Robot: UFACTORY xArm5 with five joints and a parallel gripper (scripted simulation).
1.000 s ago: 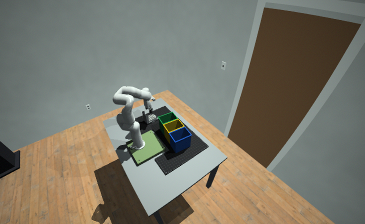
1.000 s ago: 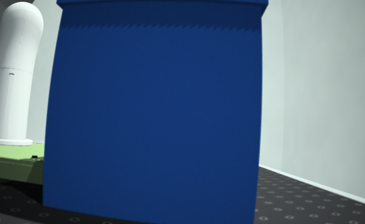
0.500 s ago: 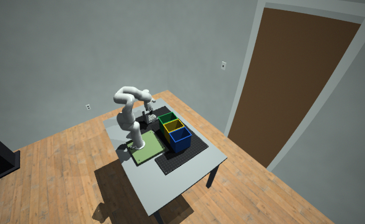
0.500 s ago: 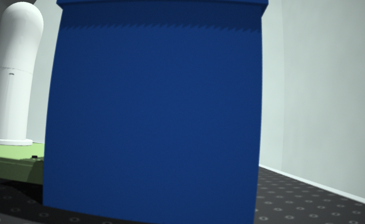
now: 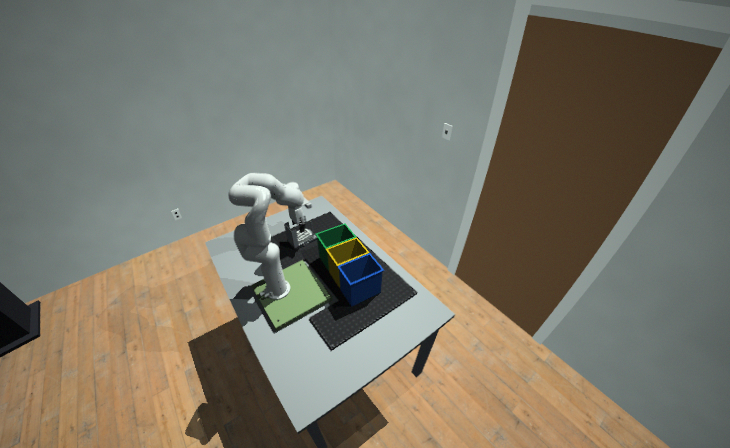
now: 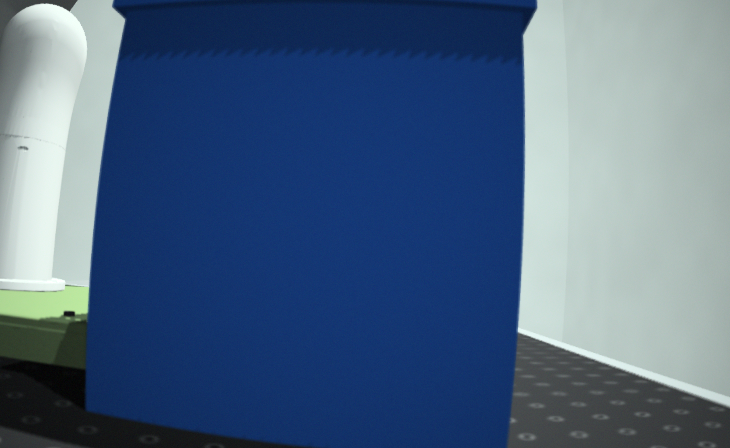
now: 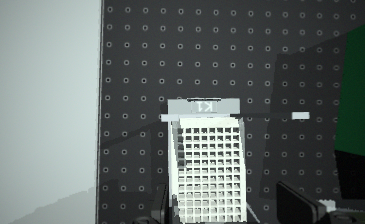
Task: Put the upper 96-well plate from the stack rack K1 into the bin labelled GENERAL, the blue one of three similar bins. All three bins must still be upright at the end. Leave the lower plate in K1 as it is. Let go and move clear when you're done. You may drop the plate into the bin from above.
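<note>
My hand is 80 mm above the white 96-well plate. Round my hand: blue bin: 520 mm to the right, 30 mm below, 10 mm ahead; then yellow bin: 400 mm to the right, 40 mm ahead, 30 mm below; then green bin: 270 mm to the right, 70 mm ahead, 30 mm below.
</note>
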